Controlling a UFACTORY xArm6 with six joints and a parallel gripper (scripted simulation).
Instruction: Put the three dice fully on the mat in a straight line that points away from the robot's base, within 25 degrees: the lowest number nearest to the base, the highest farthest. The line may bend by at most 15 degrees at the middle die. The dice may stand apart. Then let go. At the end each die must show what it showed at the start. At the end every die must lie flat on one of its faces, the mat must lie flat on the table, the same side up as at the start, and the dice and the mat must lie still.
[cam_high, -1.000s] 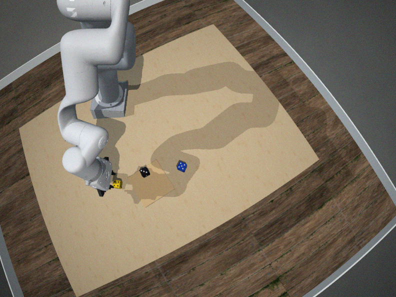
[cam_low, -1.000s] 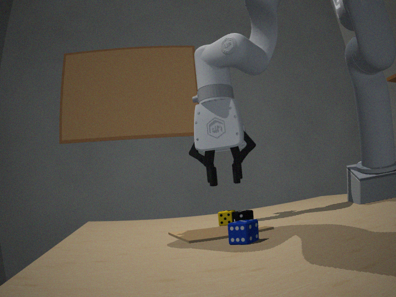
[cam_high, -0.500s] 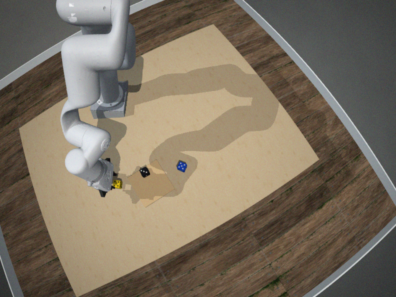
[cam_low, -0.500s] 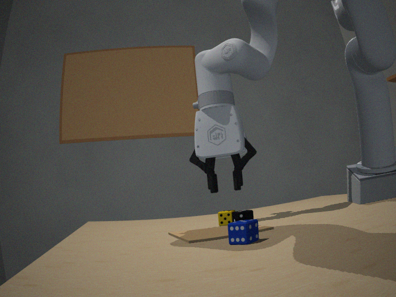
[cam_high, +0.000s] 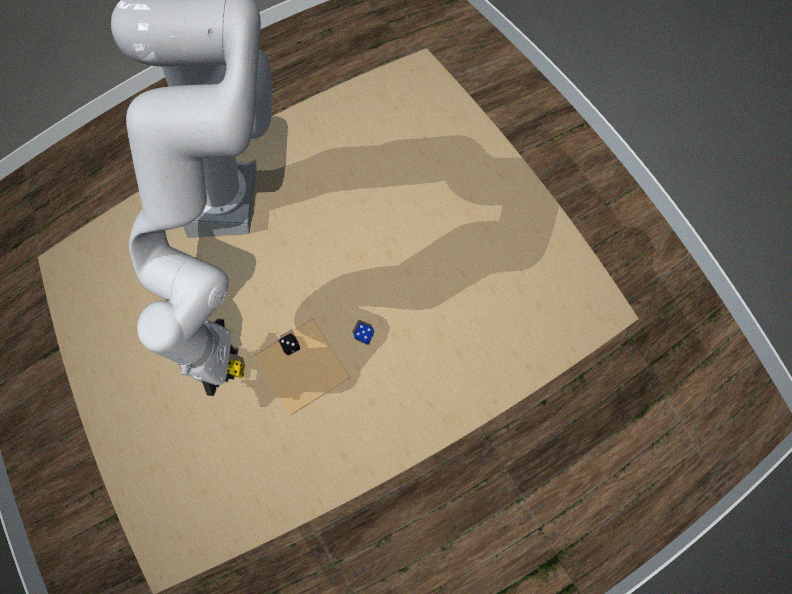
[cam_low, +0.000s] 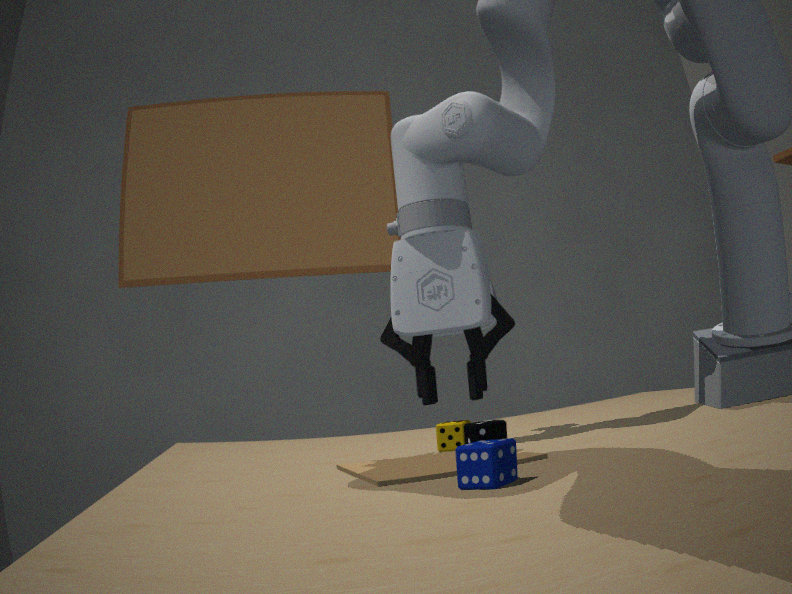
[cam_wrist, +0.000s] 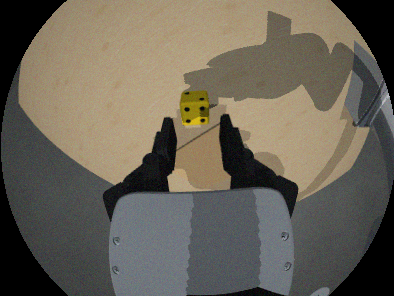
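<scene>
Right now the yellow die is 6 cm below my hand. Round my hand: thin tan mat: 13 cm to the left, 7 cm below, 4 cm ahead; blue die: 27 cm to the left, 6 cm below, 2 cm ahead; black die: 12 cm to the left, 5 cm below, 1 cm behind.
</scene>
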